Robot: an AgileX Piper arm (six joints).
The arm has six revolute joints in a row. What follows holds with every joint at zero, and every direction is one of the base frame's.
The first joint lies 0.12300 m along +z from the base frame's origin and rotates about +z.
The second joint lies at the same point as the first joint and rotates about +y.
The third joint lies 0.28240 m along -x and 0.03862 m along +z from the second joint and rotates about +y.
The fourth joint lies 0.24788 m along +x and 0.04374 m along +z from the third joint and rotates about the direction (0.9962, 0, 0.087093).
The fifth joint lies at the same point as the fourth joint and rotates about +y.
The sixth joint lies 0.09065 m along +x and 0.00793 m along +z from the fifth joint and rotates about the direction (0.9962, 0, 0.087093).
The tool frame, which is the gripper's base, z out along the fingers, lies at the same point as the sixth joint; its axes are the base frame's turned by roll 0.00, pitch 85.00 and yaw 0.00 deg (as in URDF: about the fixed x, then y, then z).
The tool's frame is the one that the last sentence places.
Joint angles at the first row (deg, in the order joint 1, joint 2, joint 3, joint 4, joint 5, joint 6):
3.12 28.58 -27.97 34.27 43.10 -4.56
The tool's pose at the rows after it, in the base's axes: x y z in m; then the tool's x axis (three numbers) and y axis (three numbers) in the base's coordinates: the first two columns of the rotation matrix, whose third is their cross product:
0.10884, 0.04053, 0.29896, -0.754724, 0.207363, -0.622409, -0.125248, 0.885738, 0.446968
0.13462, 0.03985, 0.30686, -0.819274, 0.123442, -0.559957, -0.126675, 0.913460, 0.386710
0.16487, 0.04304, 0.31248, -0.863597, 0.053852, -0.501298, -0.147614, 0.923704, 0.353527
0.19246, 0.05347, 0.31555, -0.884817, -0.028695, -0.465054, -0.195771, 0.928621, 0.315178
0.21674, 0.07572, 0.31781, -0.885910, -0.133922, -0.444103, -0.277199, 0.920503, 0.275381
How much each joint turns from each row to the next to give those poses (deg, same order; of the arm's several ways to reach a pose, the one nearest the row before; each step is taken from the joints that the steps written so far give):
0.00 9.21 -6.86 -4.58 6.93 0.00
0.00 8.53 -5.96 -3.56 4.07 -1.14
0.91 8.69 -6.00 -1.75 2.45 -1.33
3.30 7.42 -5.55 -2.58 0.89 -0.02
5.70 6.82 -5.68 -2.89 0.22 0.79

